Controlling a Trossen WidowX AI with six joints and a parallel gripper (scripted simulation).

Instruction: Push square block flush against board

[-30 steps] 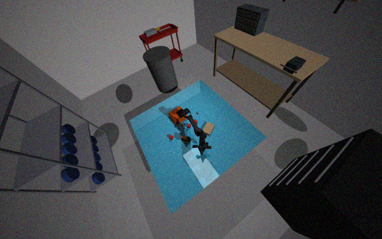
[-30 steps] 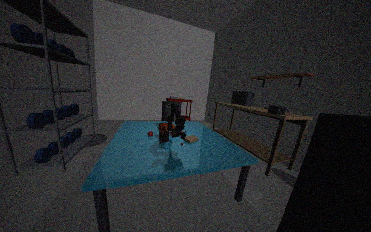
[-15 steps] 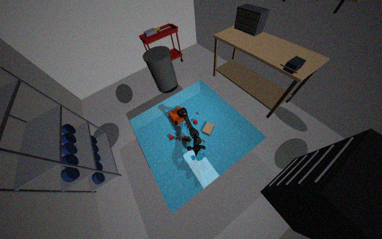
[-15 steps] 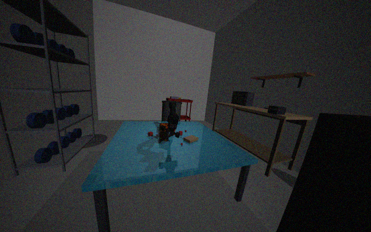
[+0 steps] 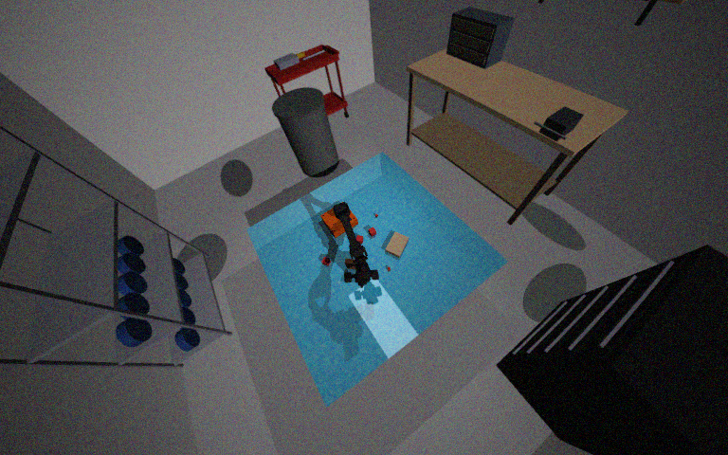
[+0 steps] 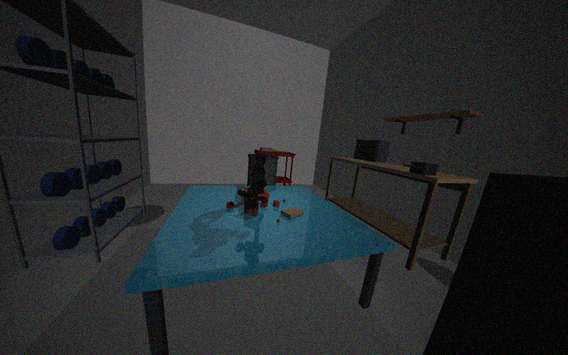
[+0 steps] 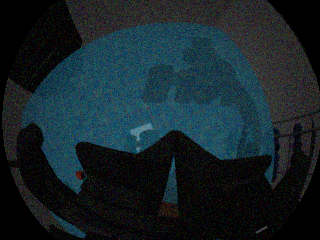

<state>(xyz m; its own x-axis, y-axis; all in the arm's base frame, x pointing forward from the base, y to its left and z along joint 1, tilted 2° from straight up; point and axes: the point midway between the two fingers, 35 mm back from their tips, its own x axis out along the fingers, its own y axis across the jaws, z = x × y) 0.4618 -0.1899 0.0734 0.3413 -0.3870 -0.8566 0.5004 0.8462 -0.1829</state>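
My gripper tip is now 16 cm past the square brown block, 6 cm to the right of it and 6 cm above it. From my gripper tip the other things lie so: tan board 36 cm to the left, 11 cm behind, 9 cm below.
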